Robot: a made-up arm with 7 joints. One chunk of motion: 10 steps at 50 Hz.
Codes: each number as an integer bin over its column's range. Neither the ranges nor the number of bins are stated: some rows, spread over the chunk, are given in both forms.
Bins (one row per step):
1: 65 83 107 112 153 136 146
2: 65 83 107 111 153 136 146
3: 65 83 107 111 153 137 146
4: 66 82 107 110 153 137 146
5: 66 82 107 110 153 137 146
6: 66 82 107 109 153 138 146
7: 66 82 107 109 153 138 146
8: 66 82 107 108 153 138 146
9: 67 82 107 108 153 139 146
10: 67 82 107 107 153 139 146
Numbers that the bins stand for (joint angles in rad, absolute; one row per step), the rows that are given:
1: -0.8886 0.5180 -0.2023 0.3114 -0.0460 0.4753 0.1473
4: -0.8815 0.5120 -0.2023 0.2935 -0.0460 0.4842 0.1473
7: -0.8815 0.5120 -0.2023 0.2846 -0.0460 0.4931 0.1473
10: -0.8744 0.5120 -0.2023 0.2667 -0.0460 0.5019 0.1473
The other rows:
2: -0.8886 0.5180 -0.2023 0.3025 -0.0460 0.4753 0.1473
3: -0.8886 0.5180 -0.2023 0.3025 -0.0460 0.4842 0.1473
5: -0.8815 0.5120 -0.2023 0.2935 -0.0460 0.4842 0.1473
6: -0.8815 0.5120 -0.2023 0.2846 -0.0460 0.4931 0.1473
8: -0.8815 0.5120 -0.2023 0.2756 -0.0460 0.4931 0.1473
9: -0.8744 0.5120 -0.2023 0.2756 -0.0460 0.5019 0.1473

